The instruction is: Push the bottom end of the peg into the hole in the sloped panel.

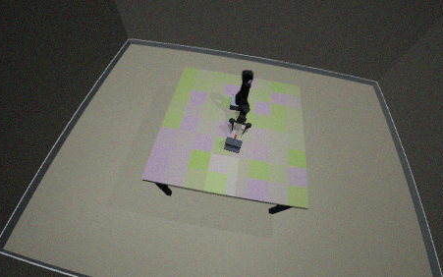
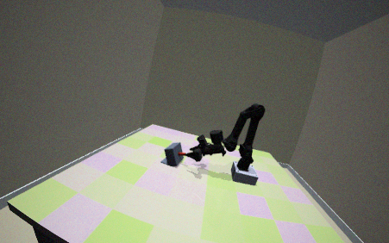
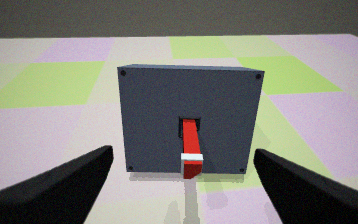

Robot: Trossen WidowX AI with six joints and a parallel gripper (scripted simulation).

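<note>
Right now my gripper tip is 2 cm short of the red square peg, 2 cm above it and 1 cm to the left of it. Also, from my gripper tip: dark sloped panel (7 cm ahead, 4 cm below, 3 cm to the right).
</note>
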